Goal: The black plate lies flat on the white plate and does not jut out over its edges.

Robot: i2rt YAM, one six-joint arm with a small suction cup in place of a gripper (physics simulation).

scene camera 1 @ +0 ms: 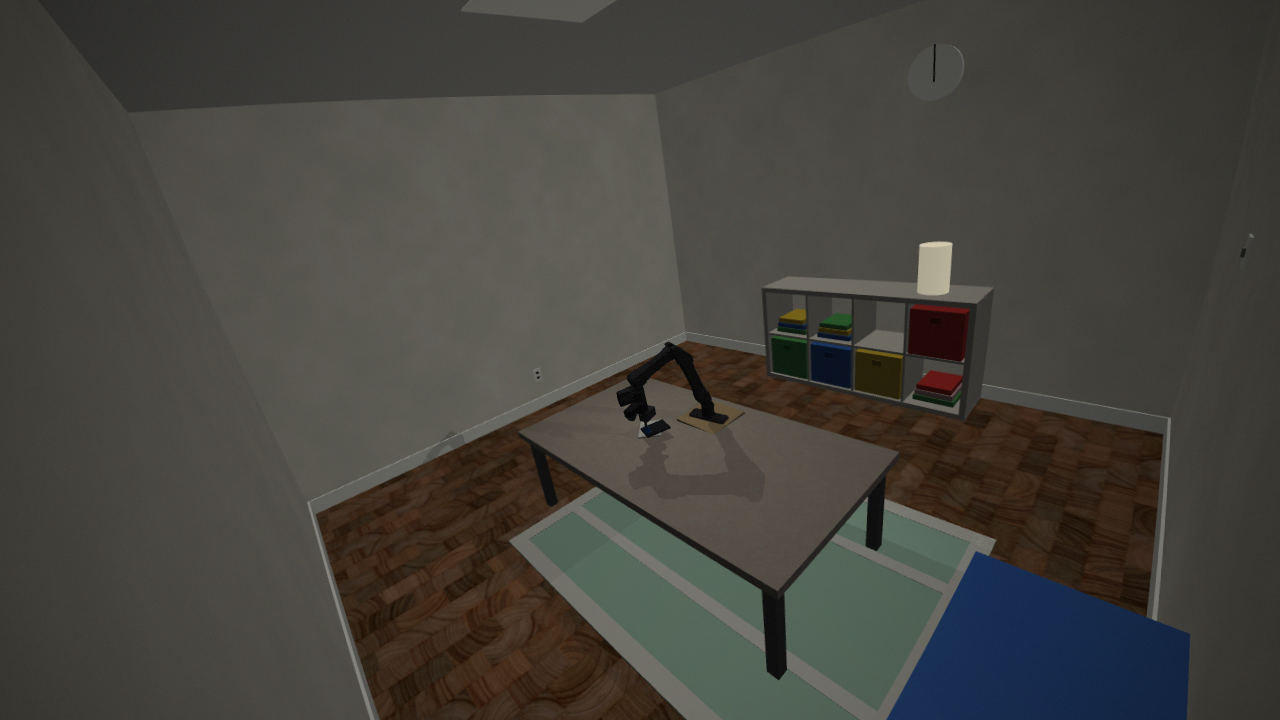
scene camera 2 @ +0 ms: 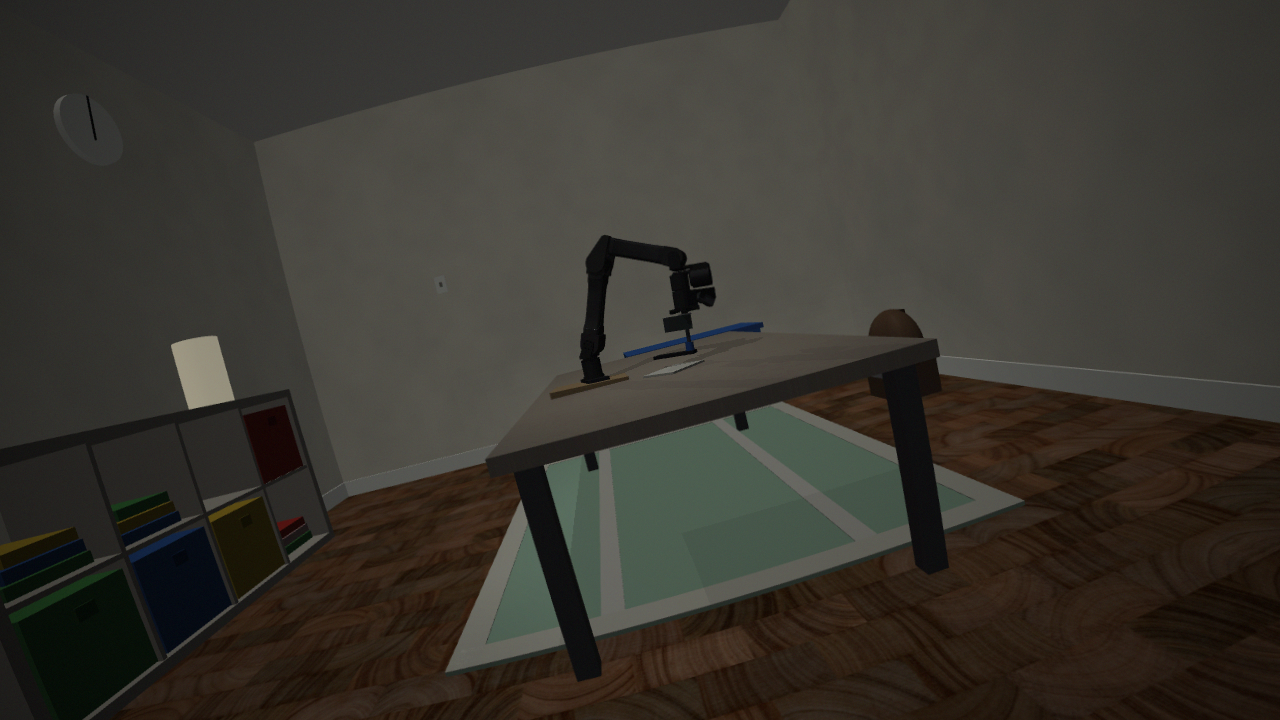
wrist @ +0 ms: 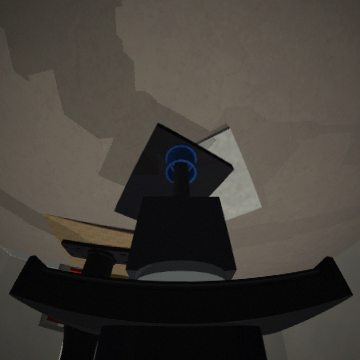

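Where they show: hand, tool point: (scene camera 1: 647, 433) (scene camera 2: 690, 353) (wrist: 180, 151); arm's base, link origin: (scene camera 1: 708, 416) (scene camera 2: 594, 380) (wrist: 103, 251).
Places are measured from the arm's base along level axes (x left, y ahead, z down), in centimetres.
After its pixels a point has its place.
The black plate (scene camera 1: 658, 428) {y 24.5, x -13.6, z -3.2 cm} (scene camera 2: 669, 356) {y 21.3, x -18.9, z -3.0 cm} (wrist: 140, 180) {y 26.0, x -12.9, z -3.1 cm} hangs roughly level on my suction cup (scene camera 1: 644, 429) (scene camera 2: 689, 346) (wrist: 181, 165) {y 28.9, x -17.0, z -1.9 cm}, a little above the table. The white plate (scene camera 1: 641, 435) {y 28.6, x -21.8, z 0.5 cm} (scene camera 2: 673, 368) {y 20.5, x -22.8, z 0.4 cm} (wrist: 242, 180) {y 23.3, x -25.8, z 0.4 cm} lies flat on the table. In the wrist view the black plate covers the white plate's left part, and the two are turned differently. Most of the black plate shows to the left of the white one, over the table. Scene camera 2 shows a gap between the plates. The white plate's covered part is hidden.
The arm's base stands on a wooden board (scene camera 1: 729, 415) {y -5.3, x 9.2, z 0.1 cm} (scene camera 2: 572, 388) {y -8.9, x -11.1, z -0.7 cm} (wrist: 75, 231) {y 7.6, x 4.1, z 0.5 cm} on the grey table (scene camera 1: 805, 465) {y 19.1, x 57.2, z 1.0 cm} (scene camera 2: 769, 371) {y 26.4, x -71.1, z 1.0 cm}, near the plates. The arm's shadow falls across the table top. A shelf unit (scene camera 1: 980, 340) stands away from the table, with a lamp (scene camera 1: 934, 267) on it.
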